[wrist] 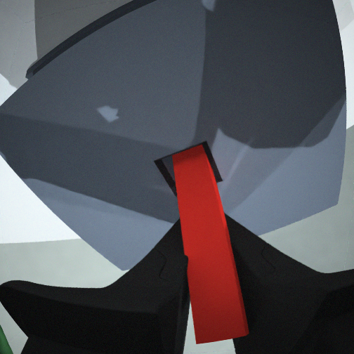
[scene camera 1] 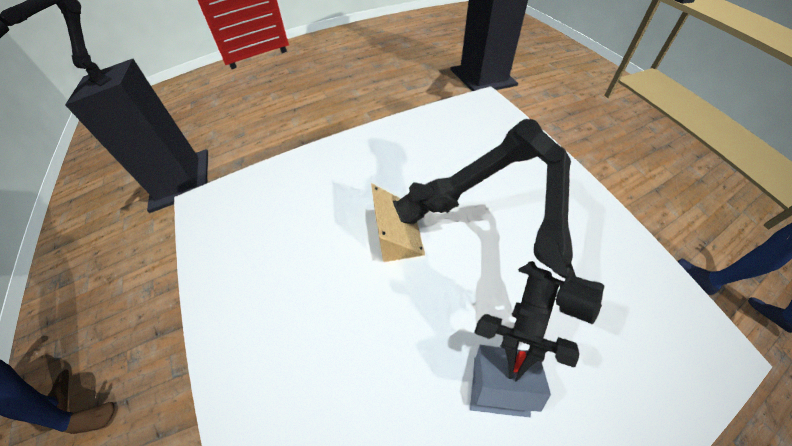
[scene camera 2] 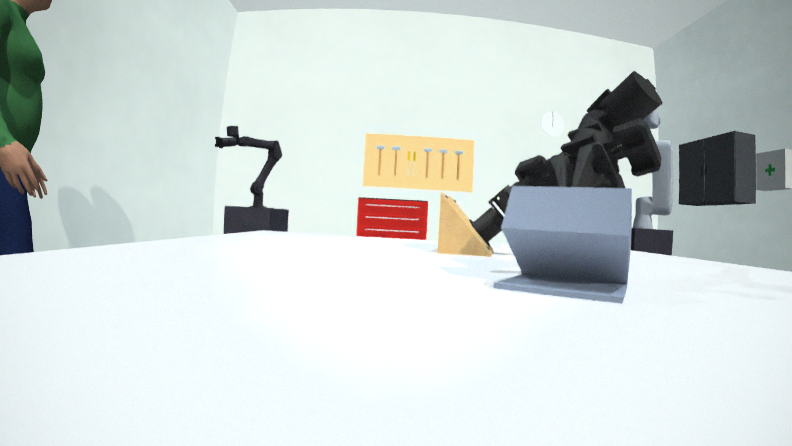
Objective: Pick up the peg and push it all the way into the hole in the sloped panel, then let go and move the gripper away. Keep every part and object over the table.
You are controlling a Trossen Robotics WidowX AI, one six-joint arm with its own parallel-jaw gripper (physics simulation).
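Frame: origin at the arm's base, x ahead, y left, z up, level; millimetres.
Where they show: gripper, fingertip midpoint: (scene camera 1: 513, 379); arm's base, origin of the base link: (scene camera 1: 403, 212) (scene camera 2: 479, 233).
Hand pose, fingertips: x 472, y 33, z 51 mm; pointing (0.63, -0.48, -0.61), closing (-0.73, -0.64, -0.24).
Each offset is from my fingertips to the top centre of the thing. Level surfaces: height alone.
A red peg @[dx -20, dy +19, dz +39 mm] (scene camera 1: 519, 361) (wrist: 210, 255) is held between the fingertips of my gripper (scene camera 1: 515, 376) (wrist: 202, 220), which is shut on it. The blue-grey block with the sloped panel @[dx +0, dy +6, dz +14 mm] (scene camera 1: 509, 394) (scene camera 2: 570, 210) (wrist: 145, 100) stands on the table under the fingers. In the wrist view the peg's far end is at the square hole (wrist: 215, 167), with dark gaps beside it at left and right. The peg looks slightly turned against the hole's edges, and its near end sticks out between the fingers. How deep it sits cannot be told. In scene camera 2 the block hides the fingertips and peg.
The arm's base is on a wooden wedge (scene camera 1: 400, 235) (scene camera 2: 460, 235) on the white table @[dz -94 mm] (scene camera 1: 277, 332) (scene camera 2: 277, 332). Dark pedestals (scene camera 1: 138, 132) (scene camera 1: 493, 44), a red tool cabinet (scene camera 1: 249, 33) (scene camera 2: 392, 218) and a shelf (scene camera 1: 714, 132) stand beyond the table.
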